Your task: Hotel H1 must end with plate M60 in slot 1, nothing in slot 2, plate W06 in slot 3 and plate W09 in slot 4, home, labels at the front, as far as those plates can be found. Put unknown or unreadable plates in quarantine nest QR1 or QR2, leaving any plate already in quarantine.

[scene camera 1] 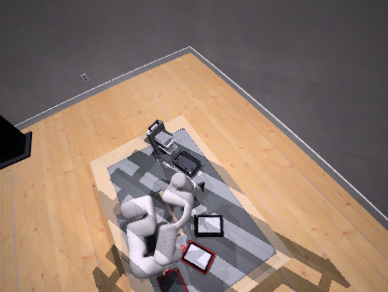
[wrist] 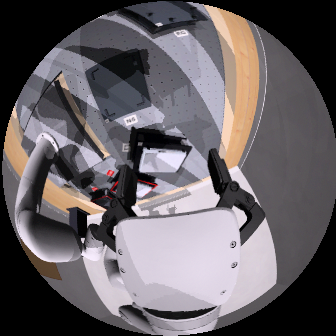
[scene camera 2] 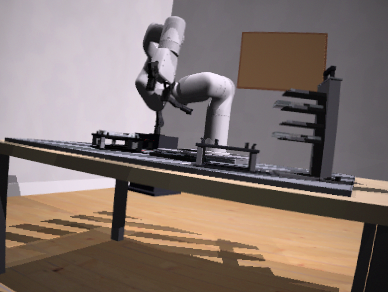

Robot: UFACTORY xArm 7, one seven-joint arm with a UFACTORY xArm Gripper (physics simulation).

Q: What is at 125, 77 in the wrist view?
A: A dark nest N6.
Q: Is my gripper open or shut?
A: Open.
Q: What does my gripper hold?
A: Nothing.
